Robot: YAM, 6 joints.
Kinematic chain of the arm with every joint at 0, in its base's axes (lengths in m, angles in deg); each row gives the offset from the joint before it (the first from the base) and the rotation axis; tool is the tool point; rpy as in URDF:
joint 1: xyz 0 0 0.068 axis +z
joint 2: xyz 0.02 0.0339 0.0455 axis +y
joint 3: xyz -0.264 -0.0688 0 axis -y
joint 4: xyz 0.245 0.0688 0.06 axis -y
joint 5: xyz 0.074 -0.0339 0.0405 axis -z
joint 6: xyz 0.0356 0 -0.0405 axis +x
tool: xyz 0 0 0 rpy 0 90 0
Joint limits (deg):
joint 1: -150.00..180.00
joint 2: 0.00..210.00
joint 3: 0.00..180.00
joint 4: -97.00..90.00
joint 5: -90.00..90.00
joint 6: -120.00..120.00
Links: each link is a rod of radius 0.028 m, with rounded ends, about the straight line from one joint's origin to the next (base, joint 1, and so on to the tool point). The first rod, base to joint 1, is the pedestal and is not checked.
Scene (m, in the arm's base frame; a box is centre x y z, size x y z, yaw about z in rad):
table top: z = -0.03
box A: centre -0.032 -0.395 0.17 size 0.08 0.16 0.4 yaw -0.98
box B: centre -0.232 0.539 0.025 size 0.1 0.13 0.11 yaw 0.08
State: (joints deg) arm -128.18 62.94 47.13 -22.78 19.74 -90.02
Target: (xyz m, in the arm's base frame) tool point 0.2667 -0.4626 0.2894
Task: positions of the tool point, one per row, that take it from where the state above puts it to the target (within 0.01 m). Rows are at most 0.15 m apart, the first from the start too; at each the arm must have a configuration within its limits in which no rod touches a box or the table.
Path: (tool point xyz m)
1: -0.1499 -0.2424 0.3334
2: -0.1263 -0.3035 0.3905
3: -0.0859 -0.3559 0.4424
4: -0.0320 -0.3950 0.4877
5: 0.0548 -0.4484 0.4294
6: 0.1579 -0.4723 0.3629
7: 0.2667 -0.4626 0.2894

